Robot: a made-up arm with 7 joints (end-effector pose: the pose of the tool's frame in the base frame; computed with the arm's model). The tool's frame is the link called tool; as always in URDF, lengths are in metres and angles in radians.
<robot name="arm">
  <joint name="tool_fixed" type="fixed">
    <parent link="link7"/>
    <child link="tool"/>
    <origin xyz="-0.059 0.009 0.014" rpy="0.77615 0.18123 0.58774"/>
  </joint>
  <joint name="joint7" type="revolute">
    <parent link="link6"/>
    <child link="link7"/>
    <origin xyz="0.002 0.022 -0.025"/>
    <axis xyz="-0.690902 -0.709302 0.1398"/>
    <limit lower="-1.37" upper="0.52" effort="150" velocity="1.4"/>
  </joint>
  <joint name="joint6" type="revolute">
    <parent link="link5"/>
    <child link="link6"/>
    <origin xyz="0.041 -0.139 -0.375"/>
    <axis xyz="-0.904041 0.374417 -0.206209"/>
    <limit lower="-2.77" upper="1.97" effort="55" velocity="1.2"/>
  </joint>
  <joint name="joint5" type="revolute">
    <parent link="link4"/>
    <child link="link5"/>
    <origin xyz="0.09 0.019 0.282"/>
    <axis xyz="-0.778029 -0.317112 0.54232"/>
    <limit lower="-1.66" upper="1.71" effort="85" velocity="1.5"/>
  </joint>
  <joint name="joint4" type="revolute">
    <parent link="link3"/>
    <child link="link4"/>
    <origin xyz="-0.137 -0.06 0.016"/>
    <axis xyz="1 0 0"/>
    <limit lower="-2.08" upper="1.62" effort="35" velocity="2.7"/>
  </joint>
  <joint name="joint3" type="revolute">
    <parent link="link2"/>
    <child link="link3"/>
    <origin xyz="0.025 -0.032 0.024"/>
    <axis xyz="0 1 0"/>
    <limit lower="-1.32" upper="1.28" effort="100" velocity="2.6"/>
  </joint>
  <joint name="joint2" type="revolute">
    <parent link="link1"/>
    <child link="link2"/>
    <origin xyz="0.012 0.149 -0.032"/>
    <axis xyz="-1 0 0"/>
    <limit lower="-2.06" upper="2.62" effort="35" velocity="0.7"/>
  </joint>
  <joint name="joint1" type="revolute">
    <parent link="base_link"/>
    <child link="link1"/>
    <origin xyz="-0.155 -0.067 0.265"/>
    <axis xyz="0 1 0"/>
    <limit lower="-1.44" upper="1.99" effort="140" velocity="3.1"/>
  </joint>
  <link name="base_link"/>
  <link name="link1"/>
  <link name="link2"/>
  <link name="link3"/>
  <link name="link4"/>
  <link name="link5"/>
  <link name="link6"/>
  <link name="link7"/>
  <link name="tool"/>
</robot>
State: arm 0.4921 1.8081 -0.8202 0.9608 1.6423 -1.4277 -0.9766
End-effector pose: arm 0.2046 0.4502 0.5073 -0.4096 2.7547 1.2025
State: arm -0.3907 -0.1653 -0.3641 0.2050 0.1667 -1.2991 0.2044
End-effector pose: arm -0.0637 -0.1094 0.1476 1.1808 -1.1154 1.7287
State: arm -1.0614 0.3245 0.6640 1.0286 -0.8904 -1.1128 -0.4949
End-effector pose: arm -0.3082 0.2065 0.3474 -2.4394 0.9997 -0.9604
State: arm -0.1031 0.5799 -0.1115 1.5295 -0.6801 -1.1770 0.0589
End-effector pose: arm -0.2923 0.1667 0.3508 2.8298 -1.0274 0.4837
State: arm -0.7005 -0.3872 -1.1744 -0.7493 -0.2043 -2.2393 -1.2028
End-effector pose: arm -0.0102 -0.1184 0.1623 -0.2551 -0.0912 2.9642
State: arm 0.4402 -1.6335 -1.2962 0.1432 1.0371 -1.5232 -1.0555
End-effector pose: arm -0.3755 -0.1376 -0.1249 1.4429 -0.8615 1.6988
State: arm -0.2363 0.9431 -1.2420 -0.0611 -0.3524 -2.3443 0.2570
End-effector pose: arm -0.0634 -0.0595 0.2417 -1.0223 0.4639 -2.8994
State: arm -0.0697 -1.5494 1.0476 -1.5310 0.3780 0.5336 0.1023
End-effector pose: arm 0.0834 -0.0378 0.0912 -0.4548 0.3844 1.3668
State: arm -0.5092 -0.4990 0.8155 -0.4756 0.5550 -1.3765 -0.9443
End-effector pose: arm 0.0771 -0.2280 0.2545 1.8351 1.5213 1.5079
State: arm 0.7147 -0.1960 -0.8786 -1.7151 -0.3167 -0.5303 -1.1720
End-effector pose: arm -0.2554 -0.0931 0.2554 0.9175 0.5153 -0.1270
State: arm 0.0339 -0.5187 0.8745 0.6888 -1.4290 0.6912 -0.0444
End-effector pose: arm 0.0449 0.0504 0.5597 -2.2880 -1.7546 0.6779
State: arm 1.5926 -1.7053 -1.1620 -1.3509 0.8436 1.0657 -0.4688
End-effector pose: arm -0.3091 -0.1550 0.4285 -0.8401 2.0381 -1.1671
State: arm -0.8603 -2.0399 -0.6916 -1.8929 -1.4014 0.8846 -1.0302
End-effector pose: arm -0.0268 0.3836 0.3578 2.9560 0.5785 -0.1323
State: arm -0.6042 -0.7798 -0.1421 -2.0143 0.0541 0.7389 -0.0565
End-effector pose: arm -0.1784 -0.1367 0.2374 -0.7780 0.0778 -0.7571
